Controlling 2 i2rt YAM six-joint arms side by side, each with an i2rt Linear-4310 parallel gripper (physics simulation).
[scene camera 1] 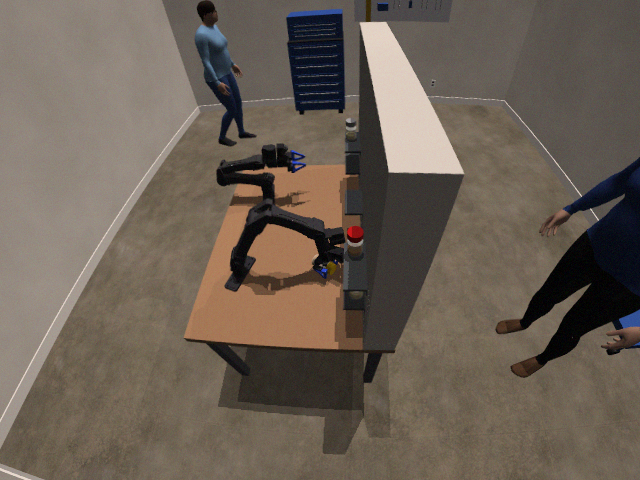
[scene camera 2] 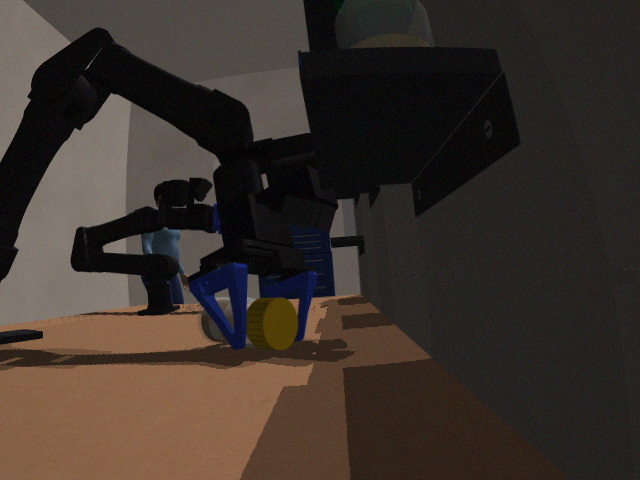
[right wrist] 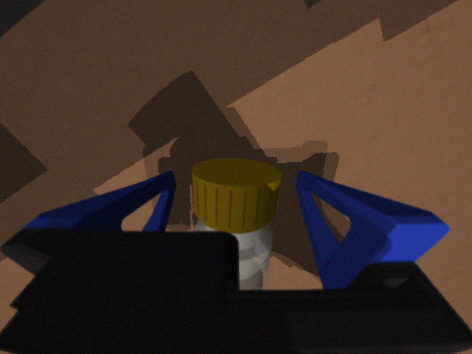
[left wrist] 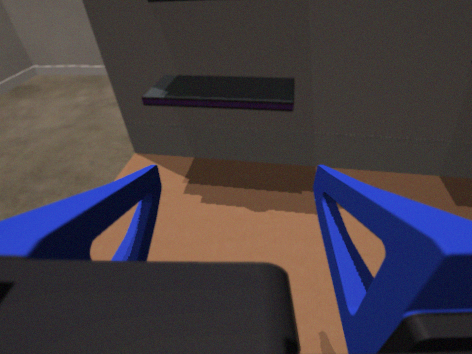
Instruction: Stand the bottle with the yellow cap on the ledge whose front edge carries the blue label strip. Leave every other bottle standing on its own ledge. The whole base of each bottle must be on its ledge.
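Places are measured from the left arm's base along level axes (x ahead, y left, z up), in metres.
Pixels of known places: left gripper, fingertip midpoint: [scene camera 1: 305, 160] [left wrist: 237, 176]; right gripper, fingertip midpoint: [scene camera 1: 330, 271] [scene camera 2: 271, 344] [right wrist: 235, 177]; left arm's base, link origin: [scene camera 1: 268, 195] [scene camera 2: 160, 311]; right arm's base, link origin: [scene camera 1: 240, 273].
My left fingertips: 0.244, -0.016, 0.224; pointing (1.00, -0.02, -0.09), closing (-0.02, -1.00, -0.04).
For each thing: its middle in the pictures, then the offset to it from my left fingertips, as dx, dy, dz.
- yellow-capped bottle, body centre: [right wrist: 233, 237] [scene camera 2: 245, 322] [scene camera 1: 323, 264] +0.014, -0.556, -0.196
- clear bottle, body centre: [scene camera 2: 382, 31] [scene camera 1: 356, 286] +0.111, -0.802, -0.012
- red-capped bottle, body centre: [scene camera 1: 355, 241] +0.122, -0.706, +0.128
- grey-capped bottle, body centre: [scene camera 1: 350, 129] +0.262, +0.056, +0.128
The yellow-capped bottle [scene camera 1: 331, 268] [scene camera 2: 272, 323] [right wrist: 236, 200] lies on its side on the table. My right gripper [scene camera 1: 328, 269] [scene camera 2: 268, 343] [right wrist: 235, 177] is open and points down, one finger on each side of the bottle near its cap, with gaps visible in the right wrist view. My left gripper [scene camera 1: 303, 160] [left wrist: 237, 176] is open and empty, high over the table's far part. In scene camera 2 a sliver of blue shows at the front edge of the near ledge [scene camera 2: 403, 64]; a clear bottle [scene camera 2: 385, 25] stands on it. A full blue label strip does not show.
A red-capped bottle [scene camera 1: 355, 242] stands on a ledge [scene camera 1: 355, 276] beside the right arm. Part of another bottle [scene camera 1: 355, 294] shows on a lower ledge [scene camera 1: 354, 303]. A grey-capped bottle [scene camera 1: 351, 129] stands on a far ledge. A purple-edged ledge [left wrist: 218, 103] is on the wall panel.
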